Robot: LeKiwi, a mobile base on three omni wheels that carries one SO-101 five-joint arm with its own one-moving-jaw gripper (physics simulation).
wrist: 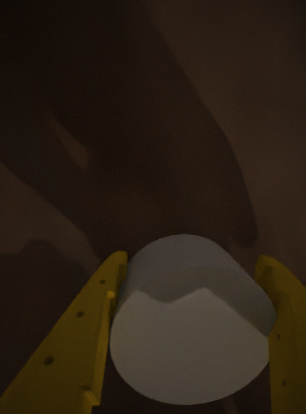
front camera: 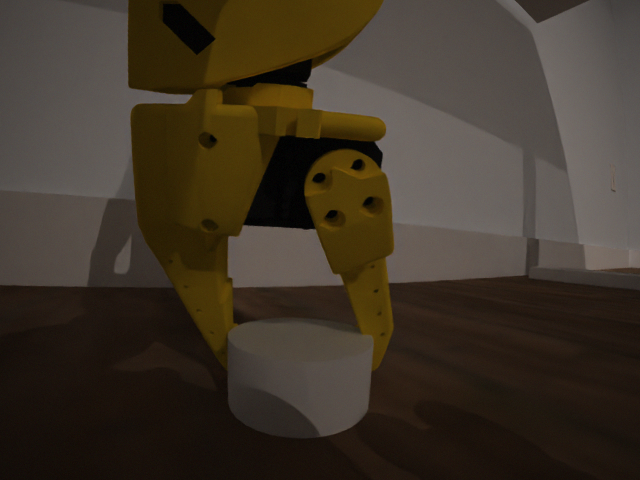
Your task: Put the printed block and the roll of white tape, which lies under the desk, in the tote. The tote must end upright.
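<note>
The roll of white tape is a short white cylinder that stands upright on the dark floor, its flat round top facing up. My gripper points down over it and is shut on the roll, one yellow jaw against each side. In the front camera view the jaw tips reach partly down behind the roll's near face. The printed block and the tote do not show in these views.
A pale wall with a light baseboard stands behind the arm. A low pale ledge runs along the floor at the right. Shadows of the arm fall on the wall and floor.
</note>
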